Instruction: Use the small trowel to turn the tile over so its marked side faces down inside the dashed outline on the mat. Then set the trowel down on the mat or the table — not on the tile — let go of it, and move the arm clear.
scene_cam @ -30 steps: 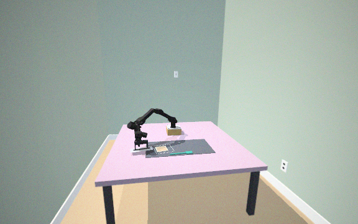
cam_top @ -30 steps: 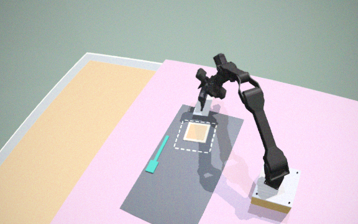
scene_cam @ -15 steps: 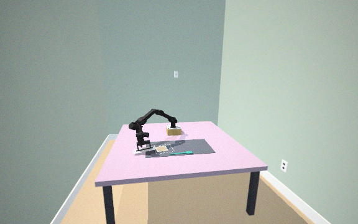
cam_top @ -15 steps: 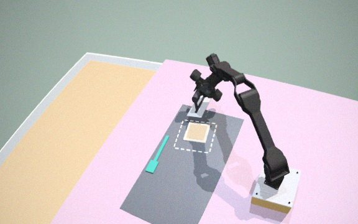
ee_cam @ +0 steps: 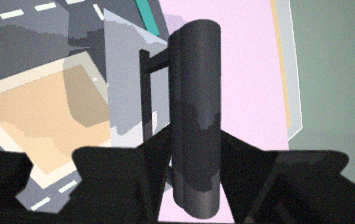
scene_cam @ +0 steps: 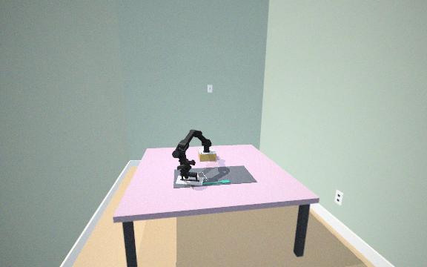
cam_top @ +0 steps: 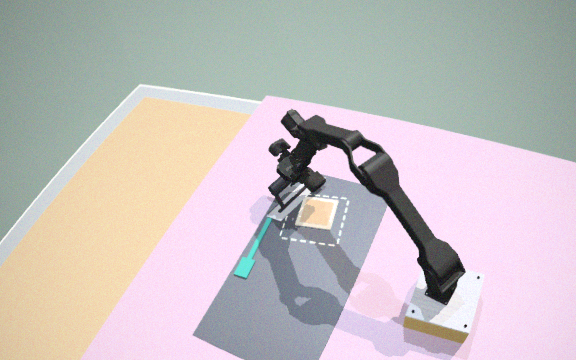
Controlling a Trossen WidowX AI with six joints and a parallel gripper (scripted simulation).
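The teal trowel lies 50 mm behind my gripper tip, 240 mm to the left of it and 50 mm below it. The rest, counted from my gripper tip: tile (120 mm behind, 20 mm to the left, 50 mm below); grey mat (180 mm behind, 190 mm to the left, 70 mm below).
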